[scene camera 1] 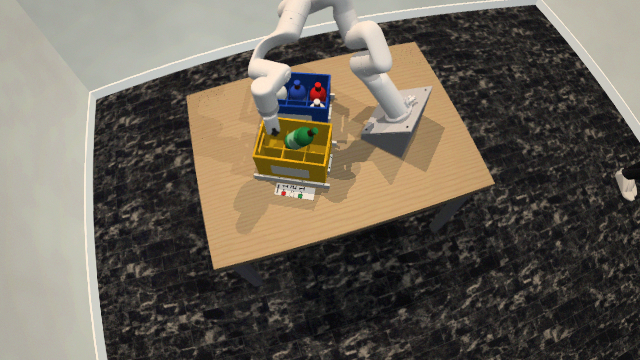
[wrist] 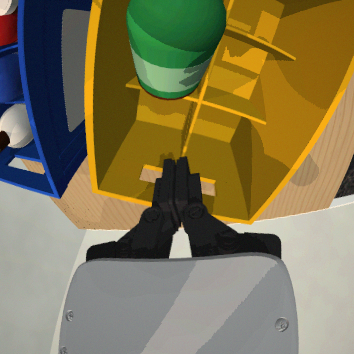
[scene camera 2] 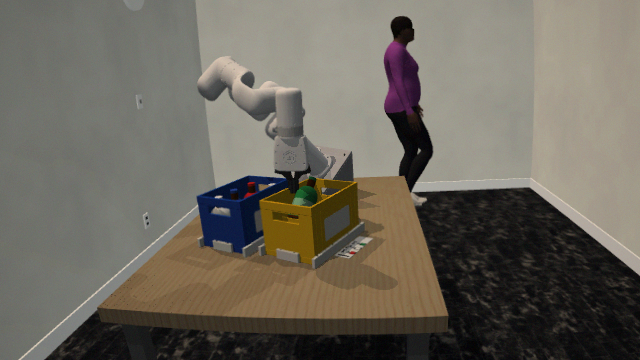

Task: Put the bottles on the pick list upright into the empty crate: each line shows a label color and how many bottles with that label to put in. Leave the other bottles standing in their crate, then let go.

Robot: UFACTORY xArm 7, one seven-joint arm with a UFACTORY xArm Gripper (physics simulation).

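Frame: origin at the arm's base, x right, y ahead, z up, level; millimetres.
Seen in the pictures: gripper, fingertip midpoint: [scene camera 1: 275, 132] [wrist: 179, 172] [scene camera 2: 293, 192]; arm's base at its link origin: [scene camera 1: 399, 112] [scene camera 2: 320, 168].
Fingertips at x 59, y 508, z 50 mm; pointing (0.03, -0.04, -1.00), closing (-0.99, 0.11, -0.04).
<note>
Offsets run from my fingertips to a thing's top centre. Level surfaces: height alone.
A green bottle [scene camera 1: 300, 138] [scene camera 2: 305, 196] [wrist: 175, 45] lies tilted on the dividers of the yellow crate @(dx -45, dy -54, dz -15 mm) [scene camera 1: 290, 172] [scene camera 2: 287, 240] [wrist: 90, 125], its neck toward the robot base. My gripper [scene camera 1: 274, 132] [scene camera 2: 293, 190] [wrist: 179, 172] is shut with nothing between its fingers, over the end of the yellow crate beyond the bottle's base. The blue crate @(dx +184, dy -147, dz -15 mm) [scene camera 1: 305, 112] [scene camera 2: 225, 232] [wrist: 42, 100] holds a blue bottle @(dx +227, dy -165, dz -27 mm) [scene camera 1: 297, 91] [wrist: 9, 77], a red bottle @(dx +181, dy -243, dz -27 mm) [scene camera 1: 317, 93] [scene camera 2: 251, 190] and white bottles [scene camera 1: 316, 104] [wrist: 19, 125]. The pick list @(dx -173, dy -2, dz -188 mm) [scene camera 1: 295, 192] [scene camera 2: 354, 247] shows red, white and green marks; its numbers are blurred.
Low grey rails @(dx -131, dy -3, dz -160 mm) [scene camera 1: 291, 181] [scene camera 2: 339, 245] run along the crate bases on the wooden table @(dz -190 mm) [scene camera 1: 240, 215] [scene camera 2: 280, 305]. The arm's base plate [scene camera 1: 420, 107] stands to the right in scene camera 1. A person [scene camera 2: 402, 80] stands behind the table.
</note>
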